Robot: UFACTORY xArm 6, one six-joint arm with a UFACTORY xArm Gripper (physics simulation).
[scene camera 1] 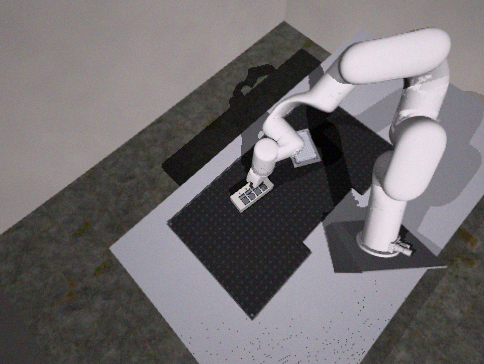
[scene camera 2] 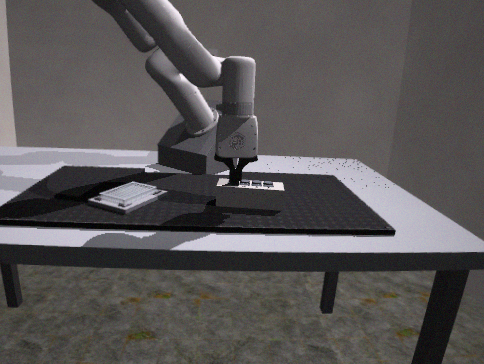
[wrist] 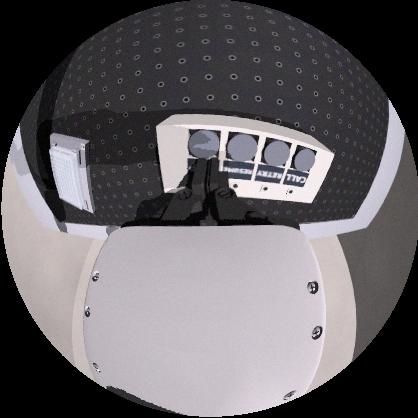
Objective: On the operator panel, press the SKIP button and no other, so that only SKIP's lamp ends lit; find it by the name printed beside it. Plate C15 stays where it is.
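Frame: origin at the arm's base, x ahead, y right, z down, level; centimetres.
Where they show: gripper, fingertip midpoint: [scene camera 2: 235, 183] [wrist: 209, 171]; arm's base at its link origin: [scene camera 1: 377, 243] [scene camera 2: 202, 122].
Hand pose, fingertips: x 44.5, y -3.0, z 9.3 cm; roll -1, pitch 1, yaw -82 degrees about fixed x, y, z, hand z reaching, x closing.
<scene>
Things, the pixels of their top centre, and the offset from my fingertips. "spot": a spot on its surface instead. Level surfaces: height alone.
- names CALL at its top centre: [wrist: 295, 178] dx +1.9, dy -8.2, dz +0.0 cm
- RETRY at its top centre: [wrist: 269, 173] dx +1.1, dy -5.3, dz +0.0 cm
- RESUME at its top centre: [wrist: 237, 170] dx +0.3, dy -2.4, dz +0.0 cm
- fourth button at a spot on its surface: [wrist: 203, 143] spot: dx -2.8, dy -0.1, dz -0.2 cm
- white plate at its top centre: [wrist: 63, 181] [scene camera 2: 129, 189] [scene camera 1: 302, 145] dx -4.7, dy +26.2, dz +2.7 cm
- black dotted mat at its surface level: dz +5.3 cm
- pale table at its surface level: dz +6.6 cm
The operator panel [scene camera 1: 240, 204] [scene camera 2: 278, 186] [wrist: 172, 145] is a pale box with four round grey buttons in a row. In the wrist view the names CALL [wrist: 296, 178], RETRY [wrist: 268, 175] and RESUME [wrist: 239, 171] show upside down; their small lamps look dark. The name and lamp of the fourth button [wrist: 203, 143], at the end nearest the white plate, are hidden behind the fingers, so SKIP cannot be read. My gripper [scene camera 1: 251, 185] [scene camera 2: 235, 183] [wrist: 209, 171] is shut and empty, its tips at that button's near edge. Whether they touch it cannot be told.
A white plate [scene camera 1: 306, 148] [scene camera 2: 127, 193] [wrist: 66, 175], likely C15, sits in a grey holder on the black dotted mat [scene camera 1: 250, 270] [scene camera 2: 330, 215] [wrist: 220, 40], apart from the panel. Its label cannot be read. The mat lies on a pale table [scene camera 1: 150, 265] [scene camera 2: 420, 225]. The arm's shadow falls across the mat.
</scene>
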